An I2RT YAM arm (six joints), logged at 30 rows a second.
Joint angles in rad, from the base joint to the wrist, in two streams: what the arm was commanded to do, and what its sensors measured. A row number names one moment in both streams.
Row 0, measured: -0.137, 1.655, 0.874, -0.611, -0.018, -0.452
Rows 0 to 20, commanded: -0.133, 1.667, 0.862, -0.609, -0.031, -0.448; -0.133, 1.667, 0.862, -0.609, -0.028, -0.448; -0.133, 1.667, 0.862, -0.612, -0.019, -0.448; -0.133, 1.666, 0.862, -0.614, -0.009, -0.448; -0.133, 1.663, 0.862, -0.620, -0.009, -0.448; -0.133, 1.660, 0.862, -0.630, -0.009, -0.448; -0.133, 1.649, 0.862, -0.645, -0.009, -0.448; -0.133, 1.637, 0.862, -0.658, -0.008, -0.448; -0.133, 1.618, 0.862, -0.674, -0.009, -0.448; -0.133, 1.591, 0.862, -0.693, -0.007, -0.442; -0.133, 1.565, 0.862, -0.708, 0.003, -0.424; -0.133, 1.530, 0.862, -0.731, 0.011, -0.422; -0.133, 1.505, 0.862, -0.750, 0.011, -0.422; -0.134, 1.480, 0.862, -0.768, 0.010, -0.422; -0.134, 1.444, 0.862, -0.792, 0.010, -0.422; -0.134, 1.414, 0.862, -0.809, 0.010, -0.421; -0.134, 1.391, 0.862, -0.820, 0.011, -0.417; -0.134, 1.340, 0.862, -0.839, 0.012, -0.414; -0.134, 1.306, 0.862, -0.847, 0.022, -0.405; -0.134, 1.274, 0.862, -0.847, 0.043, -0.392; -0.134, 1.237, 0.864, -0.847, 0.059, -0.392
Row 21, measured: -0.137, 1.353, 0.870, -0.844, 0.004, -0.430
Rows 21 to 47, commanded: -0.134, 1.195, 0.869, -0.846, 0.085, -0.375; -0.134, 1.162, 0.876, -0.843, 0.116, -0.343; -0.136, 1.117, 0.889, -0.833, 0.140, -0.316; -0.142, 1.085, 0.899, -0.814, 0.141, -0.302; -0.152, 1.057, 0.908, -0.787, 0.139, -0.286; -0.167, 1.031, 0.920, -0.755, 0.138, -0.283; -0.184, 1.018, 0.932, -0.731, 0.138, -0.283; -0.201, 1.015, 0.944, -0.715, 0.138, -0.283; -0.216, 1.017, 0.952, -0.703, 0.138, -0.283; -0.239, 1.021, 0.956, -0.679, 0.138, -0.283; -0.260, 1.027, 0.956, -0.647, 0.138, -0.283; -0.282, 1.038, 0.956, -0.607, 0.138, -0.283; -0.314, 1.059, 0.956, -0.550, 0.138, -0.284; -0.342, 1.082, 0.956, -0.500, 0.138, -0.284; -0.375, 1.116, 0.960, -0.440, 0.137, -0.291; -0.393, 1.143, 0.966, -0.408, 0.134, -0.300; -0.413, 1.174, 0.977, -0.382, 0.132, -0.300; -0.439, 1.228, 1.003, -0.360, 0.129, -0.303; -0.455, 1.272, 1.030, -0.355, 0.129, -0.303; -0.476, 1.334, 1.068, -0.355, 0.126, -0.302; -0.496, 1.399, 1.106, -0.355, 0.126, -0.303; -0.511, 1.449, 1.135, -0.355, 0.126, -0.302; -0.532, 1.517, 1.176, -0.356, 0.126, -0.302; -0.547, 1.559, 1.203, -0.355, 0.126, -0.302; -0.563, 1.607, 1.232, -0.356, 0.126, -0.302; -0.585, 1.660, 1.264, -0.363, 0.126, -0.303; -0.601, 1.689, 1.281, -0.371, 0.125, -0.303
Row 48, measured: -0.548, 1.587, 1.202, -0.358, 0.125, -0.305
